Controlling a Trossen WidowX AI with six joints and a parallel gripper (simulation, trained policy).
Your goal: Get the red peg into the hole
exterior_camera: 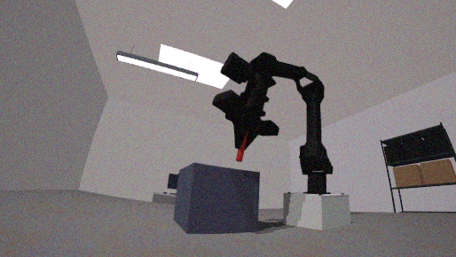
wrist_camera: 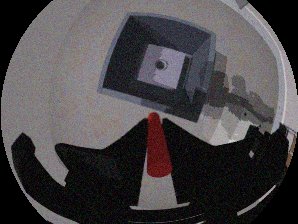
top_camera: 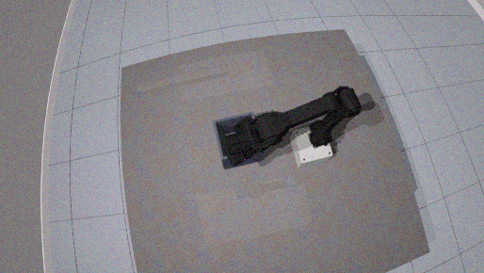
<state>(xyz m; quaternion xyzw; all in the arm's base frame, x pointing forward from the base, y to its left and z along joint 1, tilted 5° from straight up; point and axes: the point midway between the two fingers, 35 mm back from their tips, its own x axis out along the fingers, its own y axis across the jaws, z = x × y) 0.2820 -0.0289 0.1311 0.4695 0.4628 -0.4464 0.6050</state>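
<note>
My gripper tip is 140 mm above the pale plate, 80 mm to the left of it and 10 mm short of it. The rest, counted from my gripper tip: red peg 10 mm to the left, 10 mm above.
</note>
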